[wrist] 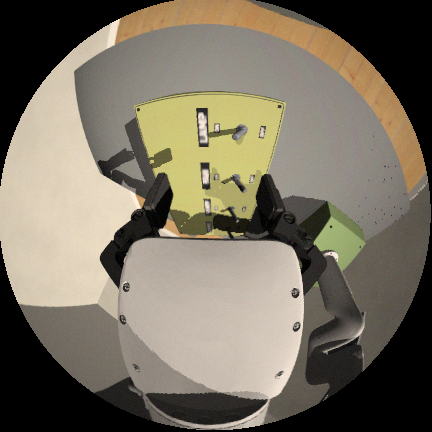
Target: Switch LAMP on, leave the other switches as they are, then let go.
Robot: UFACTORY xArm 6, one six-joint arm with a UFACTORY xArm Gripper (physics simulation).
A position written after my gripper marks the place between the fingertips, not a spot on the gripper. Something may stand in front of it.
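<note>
What I can see here is a yellow-green switch panel point(188, 135), and my gripper point(213, 182) is in the picture as well.
</note>
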